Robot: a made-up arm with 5 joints. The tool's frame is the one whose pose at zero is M.
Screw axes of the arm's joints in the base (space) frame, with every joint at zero. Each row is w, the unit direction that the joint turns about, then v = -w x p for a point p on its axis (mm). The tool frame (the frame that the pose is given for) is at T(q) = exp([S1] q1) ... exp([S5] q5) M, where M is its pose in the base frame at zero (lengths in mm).
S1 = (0, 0, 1, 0, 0, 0)
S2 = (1, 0, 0, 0, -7.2, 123.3)
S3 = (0, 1, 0, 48.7, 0, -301.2)
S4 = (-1, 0, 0, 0, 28.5, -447.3)
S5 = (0, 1, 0, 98.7, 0, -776.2)
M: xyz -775.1 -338.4 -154.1 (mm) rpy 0 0 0 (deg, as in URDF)
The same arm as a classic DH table. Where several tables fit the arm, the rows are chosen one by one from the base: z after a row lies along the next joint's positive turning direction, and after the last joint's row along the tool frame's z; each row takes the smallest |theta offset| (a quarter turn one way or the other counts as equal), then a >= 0, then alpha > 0; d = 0 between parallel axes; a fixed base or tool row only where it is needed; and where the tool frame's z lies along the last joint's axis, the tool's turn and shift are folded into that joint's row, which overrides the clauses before.
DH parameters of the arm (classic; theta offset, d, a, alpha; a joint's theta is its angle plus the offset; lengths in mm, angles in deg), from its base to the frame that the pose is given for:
joint 1: -90 -7.2 123.3 -90
joint 2: 90 -301.2 41.5 -90
joint 3: 0 -324 -20.2 -90
joint 4: 0 475 70.2 90
joint 5: -90 108.9 1.1 90
tool (fixed): 0 -55.4 0 0

